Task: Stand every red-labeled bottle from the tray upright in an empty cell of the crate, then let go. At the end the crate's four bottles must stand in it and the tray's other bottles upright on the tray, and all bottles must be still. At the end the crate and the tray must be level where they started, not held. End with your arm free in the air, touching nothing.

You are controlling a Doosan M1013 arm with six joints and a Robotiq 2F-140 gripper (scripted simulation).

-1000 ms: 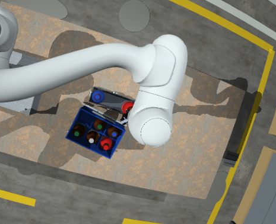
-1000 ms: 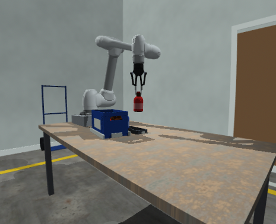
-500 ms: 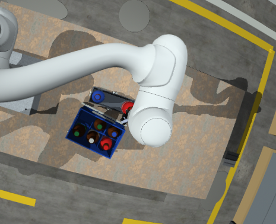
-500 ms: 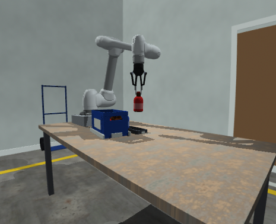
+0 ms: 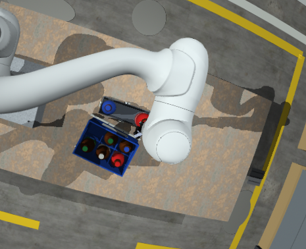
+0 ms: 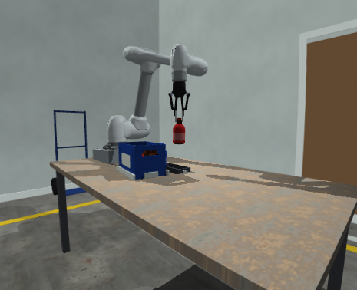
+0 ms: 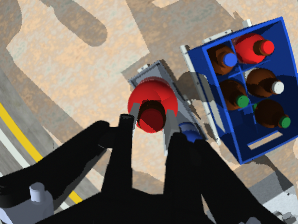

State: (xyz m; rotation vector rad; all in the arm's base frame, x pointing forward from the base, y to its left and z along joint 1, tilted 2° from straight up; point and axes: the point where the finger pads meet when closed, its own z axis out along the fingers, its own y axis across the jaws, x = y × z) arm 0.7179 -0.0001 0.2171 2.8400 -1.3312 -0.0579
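Now: hand 90 mm above the red-labeled bottle. The rest, counted from my hand: blue-capped bottle 250 mm below, 170 mm behind, 20 mm to the left; then dark tray 320 mm below, 90 mm behind, 10 mm to the left; then blue crate 250 mm below, 180 mm to the right, 140 mm behind.
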